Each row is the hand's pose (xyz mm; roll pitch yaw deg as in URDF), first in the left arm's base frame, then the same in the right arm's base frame.
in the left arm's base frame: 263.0 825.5 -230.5 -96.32 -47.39 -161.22
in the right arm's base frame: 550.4 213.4 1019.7 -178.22 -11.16 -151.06
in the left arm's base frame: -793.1 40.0 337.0 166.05 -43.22 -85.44
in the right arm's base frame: -847.0 -15.9 798.2 147.84 31.29 -121.00
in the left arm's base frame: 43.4 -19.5 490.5 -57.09 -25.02 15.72
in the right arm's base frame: -188.9 -465.4 495.5 18.54 -1.51 -42.85
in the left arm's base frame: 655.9 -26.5 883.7 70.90 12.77 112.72
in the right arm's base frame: 225.8 -1051.0 373.4 66.08 -63.49 77.39
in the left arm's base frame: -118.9 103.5 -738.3 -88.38 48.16 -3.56
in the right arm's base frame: 77.4 745.2 372.8 10.45 26.11 29.84
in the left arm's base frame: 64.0 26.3 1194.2 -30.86 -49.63 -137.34
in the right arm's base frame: -357.7 -1120.3 696.2 -95.22 3.30 -144.38
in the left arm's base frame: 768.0 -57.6 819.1 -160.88 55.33 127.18
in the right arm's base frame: 329.6 -1034.7 291.7 -178.09 -19.60 82.53
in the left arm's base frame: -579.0 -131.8 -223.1 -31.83 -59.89 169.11
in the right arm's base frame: -566.7 408.1 436.8 -142.90 -27.26 -136.25
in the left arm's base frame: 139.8 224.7 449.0 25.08 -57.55 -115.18
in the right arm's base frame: 4.7 -435.8 675.1 -19.75 9.50 -130.36
